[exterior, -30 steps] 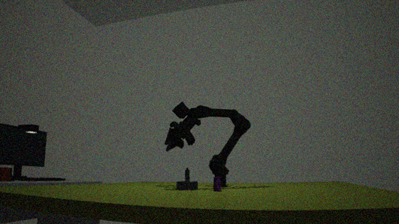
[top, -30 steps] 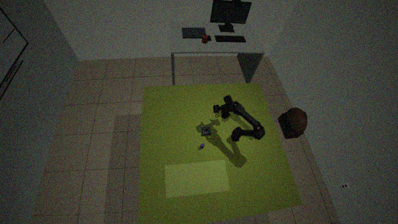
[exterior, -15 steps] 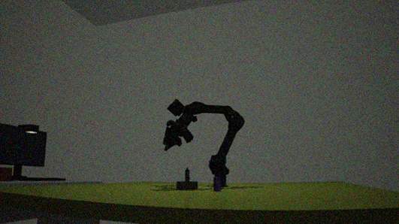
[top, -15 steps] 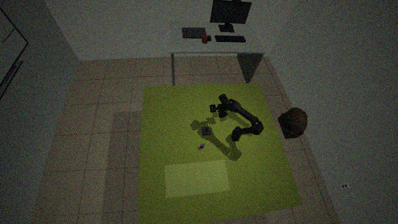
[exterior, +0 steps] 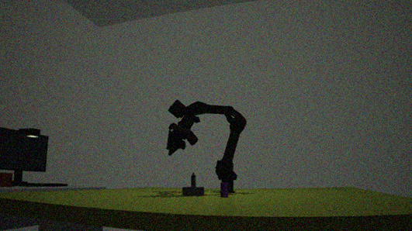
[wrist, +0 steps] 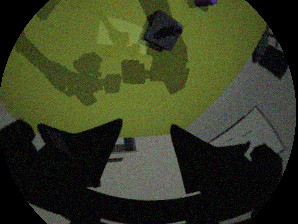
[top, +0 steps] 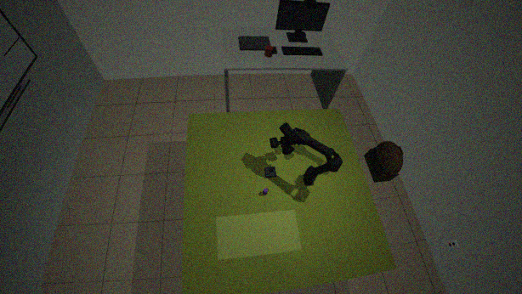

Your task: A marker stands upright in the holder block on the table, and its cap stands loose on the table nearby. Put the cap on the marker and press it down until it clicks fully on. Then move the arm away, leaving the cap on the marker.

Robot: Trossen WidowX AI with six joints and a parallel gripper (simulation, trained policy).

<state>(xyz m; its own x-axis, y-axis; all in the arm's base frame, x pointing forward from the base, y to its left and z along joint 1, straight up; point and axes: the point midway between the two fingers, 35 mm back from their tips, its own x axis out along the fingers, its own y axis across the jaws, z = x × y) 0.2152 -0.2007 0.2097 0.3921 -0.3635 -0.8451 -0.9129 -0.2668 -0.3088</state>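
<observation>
The purple cap lies 27 cm to the left of my gripper tip, 15 cm below it and 9 cm ahead of it. Also, from my gripper tip: dark holder block: 16 cm below, 13 cm to the left, 3 cm ahead; marker: 13 cm to the left, 12 cm below, 3 cm ahead.
</observation>
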